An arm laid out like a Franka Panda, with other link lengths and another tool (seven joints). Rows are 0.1 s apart.
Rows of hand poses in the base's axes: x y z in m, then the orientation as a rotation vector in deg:
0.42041 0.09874 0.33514 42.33 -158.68 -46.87
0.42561 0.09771 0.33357 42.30 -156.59 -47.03
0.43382 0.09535 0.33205 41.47 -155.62 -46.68
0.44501 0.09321 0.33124 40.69 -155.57 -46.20
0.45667 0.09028 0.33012 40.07 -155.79 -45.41
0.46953 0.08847 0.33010 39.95 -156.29 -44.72
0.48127 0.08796 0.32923 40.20 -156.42 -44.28
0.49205 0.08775 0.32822 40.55 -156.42 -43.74
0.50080 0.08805 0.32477 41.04 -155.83 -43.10
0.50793 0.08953 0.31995 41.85 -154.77 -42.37
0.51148 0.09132 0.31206 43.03 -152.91 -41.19
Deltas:
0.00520 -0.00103 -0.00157 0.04 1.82 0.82
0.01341 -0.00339 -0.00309 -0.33 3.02 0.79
0.02460 -0.00553 -0.00390 -0.75 3.42 0.43
0.03626 -0.00846 -0.00502 -1.36 3.53 0.08
0.04912 -0.01027 -0.00504 -1.83 3.19 -0.10
0.06086 -0.01078 -0.00591 -2.11 3.00 0.04
0.07164 -0.01099 -0.00692 -2.44 2.90 0.31
0.08039 -0.01069 -0.01037 -2.85 3.26 0.90
0.08752 -0.00921 -0.01519 -3.31 3.89 1.89
0.09107 -0.00742 -0.02308 -4.07 5.08 3.48

